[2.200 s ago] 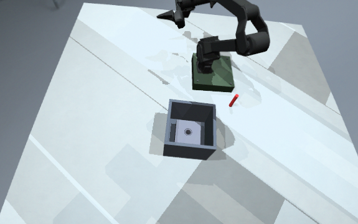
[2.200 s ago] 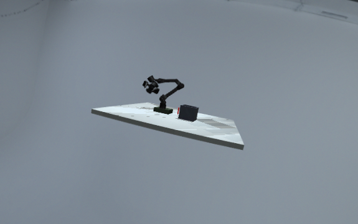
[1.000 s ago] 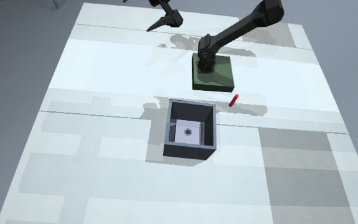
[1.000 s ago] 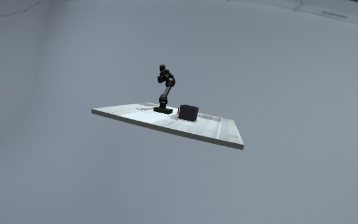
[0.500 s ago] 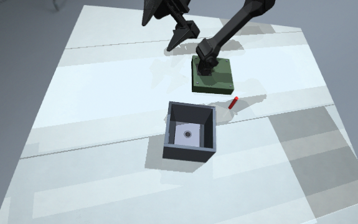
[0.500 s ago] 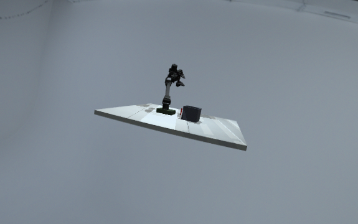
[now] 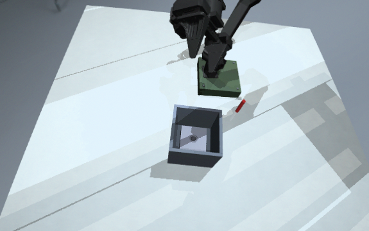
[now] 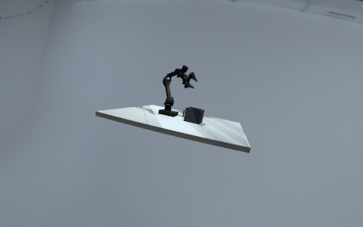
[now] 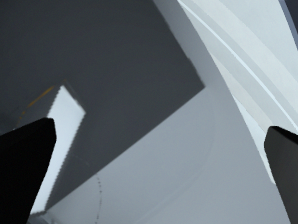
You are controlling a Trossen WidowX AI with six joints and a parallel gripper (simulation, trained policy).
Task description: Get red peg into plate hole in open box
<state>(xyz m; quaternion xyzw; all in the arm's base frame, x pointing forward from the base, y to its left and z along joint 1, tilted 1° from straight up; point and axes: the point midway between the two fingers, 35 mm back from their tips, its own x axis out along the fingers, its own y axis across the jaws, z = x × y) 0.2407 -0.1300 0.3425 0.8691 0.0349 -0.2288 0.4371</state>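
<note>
The red peg is 100 mm behind my gripper tip, 230 mm to the left of it and 340 mm below it. From my gripper tip the other things lie so: plate 40 mm ahead, 20 mm to the left, 330 mm below.
</note>
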